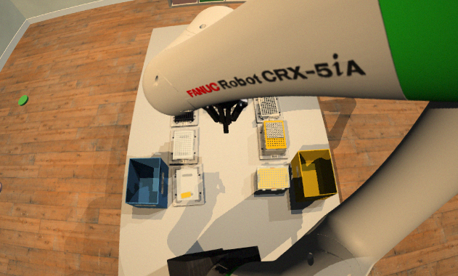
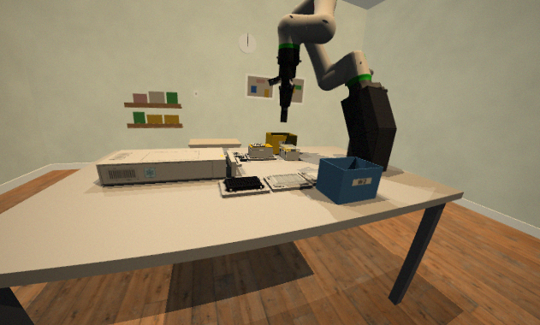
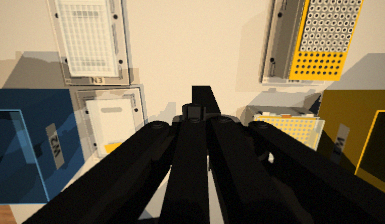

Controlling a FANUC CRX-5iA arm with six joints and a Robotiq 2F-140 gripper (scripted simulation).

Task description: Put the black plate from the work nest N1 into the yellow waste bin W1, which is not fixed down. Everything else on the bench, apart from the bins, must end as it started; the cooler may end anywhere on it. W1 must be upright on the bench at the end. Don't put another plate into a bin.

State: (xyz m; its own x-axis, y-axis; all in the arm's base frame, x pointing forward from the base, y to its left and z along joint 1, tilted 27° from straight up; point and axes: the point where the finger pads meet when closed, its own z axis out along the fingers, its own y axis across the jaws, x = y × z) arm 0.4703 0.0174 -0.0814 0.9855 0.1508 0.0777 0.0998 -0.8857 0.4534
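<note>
The black plate is 20 cm ahead of my hand, 21 cm to the left of it and 24 cm below it. The rest, counted from my hand: white plate 3 cm ahead, 19 cm to the left, 24 cm below; lidded plate 14 cm behind, 15 cm to the left, 24 cm below; yellow rack 6 cm ahead, 19 cm to the right, 20 cm below.
</note>
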